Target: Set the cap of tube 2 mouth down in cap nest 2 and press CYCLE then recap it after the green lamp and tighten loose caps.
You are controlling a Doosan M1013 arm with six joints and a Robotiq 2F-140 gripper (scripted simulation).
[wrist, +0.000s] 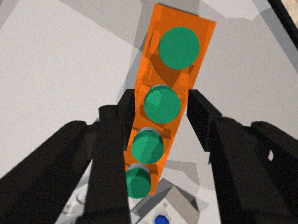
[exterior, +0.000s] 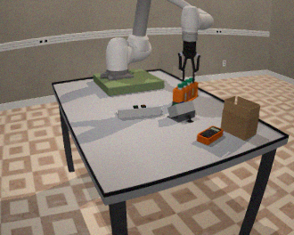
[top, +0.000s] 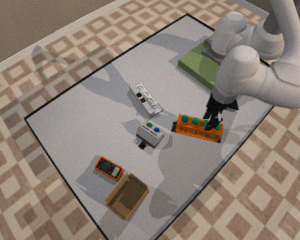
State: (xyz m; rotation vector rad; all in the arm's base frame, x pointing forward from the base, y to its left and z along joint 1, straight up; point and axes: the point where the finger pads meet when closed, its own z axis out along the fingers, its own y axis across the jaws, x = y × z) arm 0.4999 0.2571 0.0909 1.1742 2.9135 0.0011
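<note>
The blue key lies 170 mm ahead of my hand, 160 mm to the right of it and 80 mm below it. The rest, counted from my hand: orange multimeter: 460 mm ahead, 180 mm to the right, 130 mm below; then grey key housing: 200 mm ahead, 180 mm to the right, 90 mm below; then green key: 180 mm ahead, 200 mm to the right, 80 mm below.
</note>
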